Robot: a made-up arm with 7 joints. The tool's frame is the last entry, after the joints.
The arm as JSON. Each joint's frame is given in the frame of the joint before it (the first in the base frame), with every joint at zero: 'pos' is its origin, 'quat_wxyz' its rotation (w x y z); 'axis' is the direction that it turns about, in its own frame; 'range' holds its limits. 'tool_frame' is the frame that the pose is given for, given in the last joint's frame.
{
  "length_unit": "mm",
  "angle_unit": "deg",
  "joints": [
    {
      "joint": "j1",
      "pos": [
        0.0,
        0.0,
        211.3
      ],
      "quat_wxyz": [
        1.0,
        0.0,
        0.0,
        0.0
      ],
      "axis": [
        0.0,
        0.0,
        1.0
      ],
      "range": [
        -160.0,
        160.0
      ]
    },
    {
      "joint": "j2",
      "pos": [
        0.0,
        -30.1,
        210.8
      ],
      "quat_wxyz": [
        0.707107,
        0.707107,
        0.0,
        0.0
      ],
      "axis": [
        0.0,
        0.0,
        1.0
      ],
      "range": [
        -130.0,
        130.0
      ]
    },
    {
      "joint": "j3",
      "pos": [
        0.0,
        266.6,
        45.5
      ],
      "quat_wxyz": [
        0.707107,
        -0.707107,
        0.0,
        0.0
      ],
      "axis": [
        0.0,
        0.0,
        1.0
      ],
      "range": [
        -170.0,
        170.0
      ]
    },
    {
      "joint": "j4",
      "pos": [
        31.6,
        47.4,
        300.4
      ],
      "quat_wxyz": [
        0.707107,
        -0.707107,
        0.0,
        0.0
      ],
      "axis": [
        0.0,
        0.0,
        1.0
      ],
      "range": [
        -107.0,
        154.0
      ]
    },
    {
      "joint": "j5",
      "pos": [
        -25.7,
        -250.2,
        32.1
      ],
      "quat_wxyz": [
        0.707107,
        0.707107,
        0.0,
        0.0
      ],
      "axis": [
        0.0,
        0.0,
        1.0
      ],
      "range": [
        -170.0,
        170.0
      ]
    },
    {
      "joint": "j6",
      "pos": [
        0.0,
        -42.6,
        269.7
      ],
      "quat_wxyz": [
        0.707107,
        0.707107,
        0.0,
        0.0
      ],
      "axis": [
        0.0,
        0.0,
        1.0
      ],
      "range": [
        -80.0,
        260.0
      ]
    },
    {
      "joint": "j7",
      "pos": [
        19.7,
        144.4,
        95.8
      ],
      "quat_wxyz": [
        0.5,
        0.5,
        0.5,
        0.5
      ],
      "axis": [
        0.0,
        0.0,
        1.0
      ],
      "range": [
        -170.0,
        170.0
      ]
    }
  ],
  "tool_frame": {
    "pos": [
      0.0,
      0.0,
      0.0
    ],
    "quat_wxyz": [
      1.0,
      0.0,
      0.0,
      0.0
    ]
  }
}
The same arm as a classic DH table. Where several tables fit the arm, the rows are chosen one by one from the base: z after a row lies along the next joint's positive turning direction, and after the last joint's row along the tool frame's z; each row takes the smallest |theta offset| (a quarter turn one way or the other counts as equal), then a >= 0, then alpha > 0; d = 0 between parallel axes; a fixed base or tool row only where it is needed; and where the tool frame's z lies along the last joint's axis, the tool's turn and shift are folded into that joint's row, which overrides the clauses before.
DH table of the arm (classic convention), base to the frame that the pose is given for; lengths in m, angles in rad. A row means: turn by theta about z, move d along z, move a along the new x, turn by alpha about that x. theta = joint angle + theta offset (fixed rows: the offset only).
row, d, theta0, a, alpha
j1, 0.4221, 0.0000, 0.0000, 1.5708
j2, 0.0756, 0.0000, 0.0000, -1.5708
j3, 0.5670, 0.0000, 0.0316, -1.5708
j4, 0.0795, 0.0000, -0.0257, 1.5708
j5, 0.5199, 0.0000, 0.0000, 1.5708
j6, 0.1384, 1.5708, 0.1444, 1.5708
j7, 0.0197, 0.0000, 0.0000, 0.0000
Joint limits (rad, base to tool): -2.7925..2.7925 -2.2689..2.2689 -2.9671..2.9671 -1.8675..2.6878 -2.9671..2.9671 -1.3963..4.5379 -2.9671..2.9671

